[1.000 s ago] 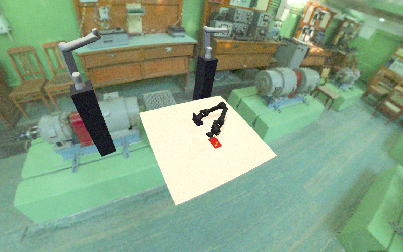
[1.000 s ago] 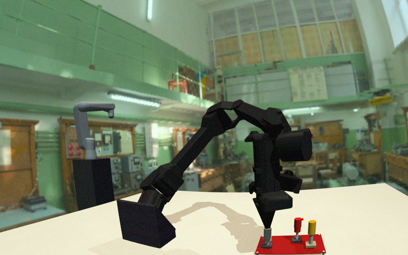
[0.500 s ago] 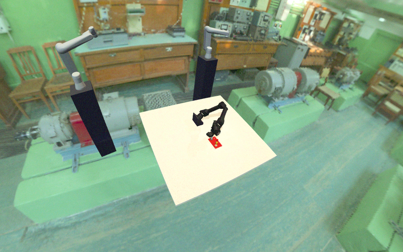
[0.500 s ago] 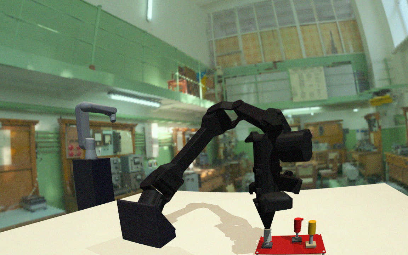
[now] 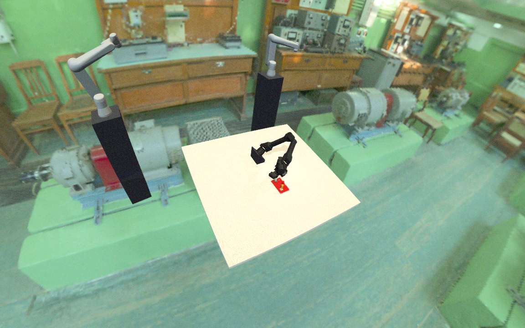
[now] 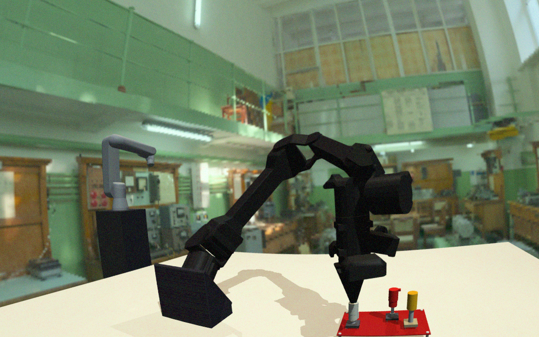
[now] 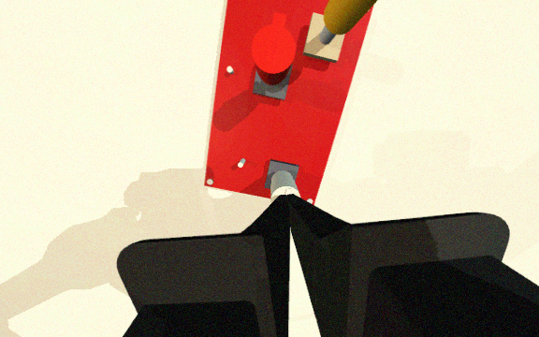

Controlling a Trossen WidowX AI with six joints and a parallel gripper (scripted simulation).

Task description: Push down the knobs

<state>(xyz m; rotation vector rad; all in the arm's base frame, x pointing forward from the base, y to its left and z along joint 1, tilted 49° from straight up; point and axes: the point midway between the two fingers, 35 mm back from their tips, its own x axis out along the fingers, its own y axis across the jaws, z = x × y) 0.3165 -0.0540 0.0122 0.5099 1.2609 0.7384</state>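
My gripper tip is 1 cm above the grey knob. The rest, counted from my gripper tip: red knob: 7 cm ahead, 2 cm to the left.
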